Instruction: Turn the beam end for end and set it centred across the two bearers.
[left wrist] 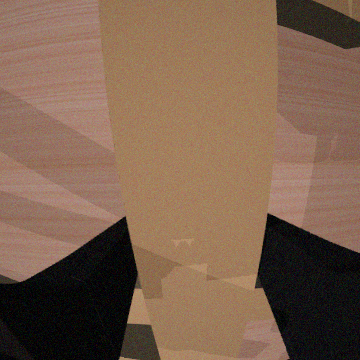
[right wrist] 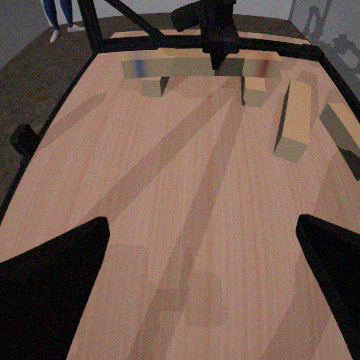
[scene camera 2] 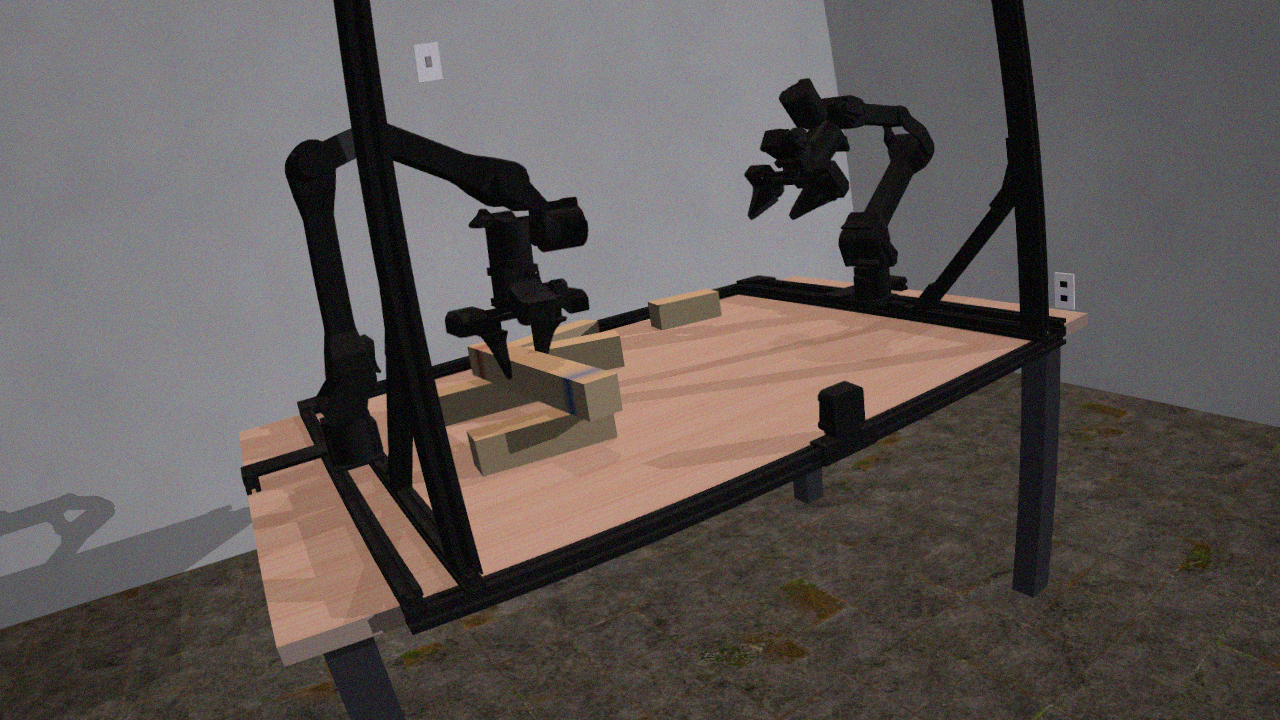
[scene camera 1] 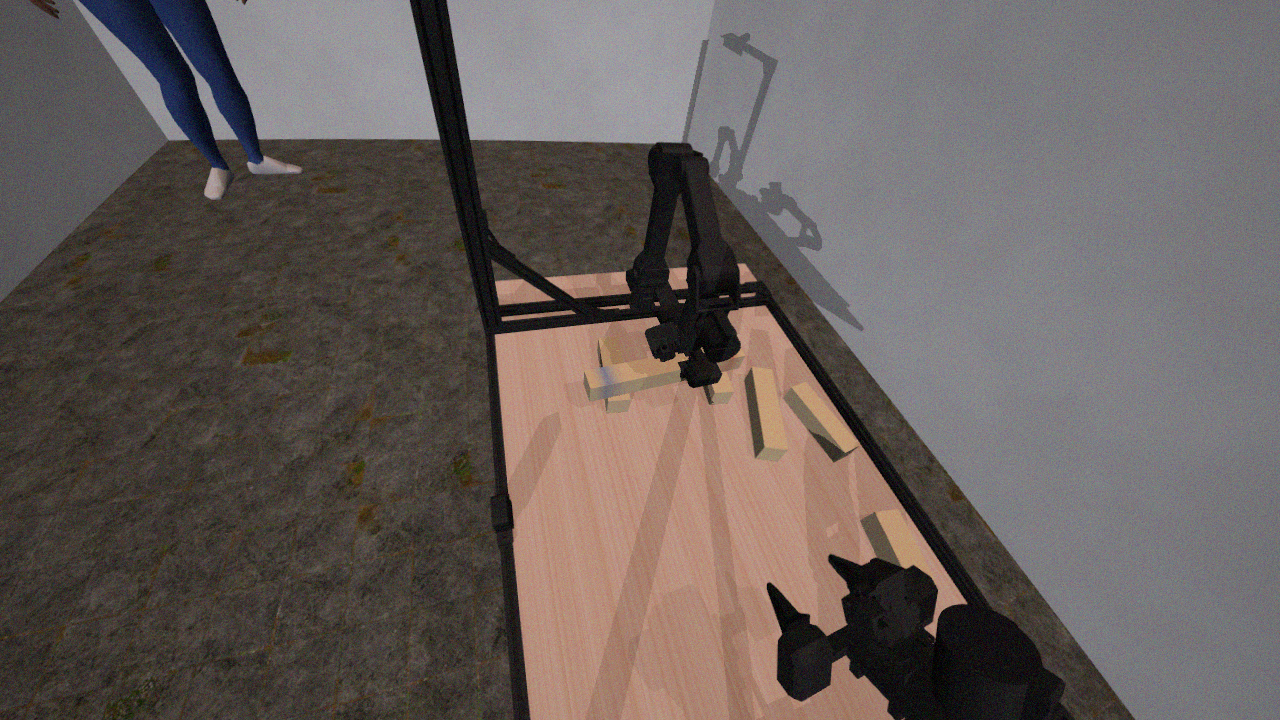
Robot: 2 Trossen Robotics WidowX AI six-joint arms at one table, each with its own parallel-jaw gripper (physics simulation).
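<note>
The long wooden beam lies across two short bearers at the far end of the table. In the right wrist view it has a blue band near its left end and a red band near its right end. My left gripper reaches down from above, shut on the beam's sides near the middle. My right gripper is open and empty, held high at the other end of the table.
Loose wooden blocks lie along one table edge. Another block lies just behind the beam. A black frame rail and a tall post border the table.
</note>
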